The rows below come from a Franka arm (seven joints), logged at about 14 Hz.
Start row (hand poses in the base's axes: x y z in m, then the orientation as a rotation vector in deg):
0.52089, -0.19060, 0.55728, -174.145, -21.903, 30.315
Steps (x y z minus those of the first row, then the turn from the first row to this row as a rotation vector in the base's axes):
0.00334, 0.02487, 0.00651, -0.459, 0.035, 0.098
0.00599, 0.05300, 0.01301, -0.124, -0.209, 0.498
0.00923, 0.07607, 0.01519, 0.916, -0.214, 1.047
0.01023, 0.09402, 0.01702, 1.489, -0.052, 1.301
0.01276, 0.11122, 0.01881, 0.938, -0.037, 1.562
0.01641, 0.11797, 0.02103, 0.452, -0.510, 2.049
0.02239, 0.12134, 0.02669, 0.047, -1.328, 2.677
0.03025, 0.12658, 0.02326, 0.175, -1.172, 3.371
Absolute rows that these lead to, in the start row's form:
0.52423, -0.16573, 0.56379, -174.568, -21.985, 30.535
0.52688, -0.13760, 0.57029, -174.327, -22.661, 30.072
0.53012, -0.11453, 0.57247, -173.310, -23.651, 29.727
0.53112, -0.09658, 0.57430, -172.688, -24.110, 29.780
0.53365, -0.07938, 0.57609, -173.198, -24.437, 30.010
0.53730, -0.07263, 0.57831, -173.817, -25.141, 29.496
0.54328, -0.06926, 0.58397, -174.472, -26.092, 28.435
0.55114, -0.06402, 0.58054, -174.244, -27.172, 28.658

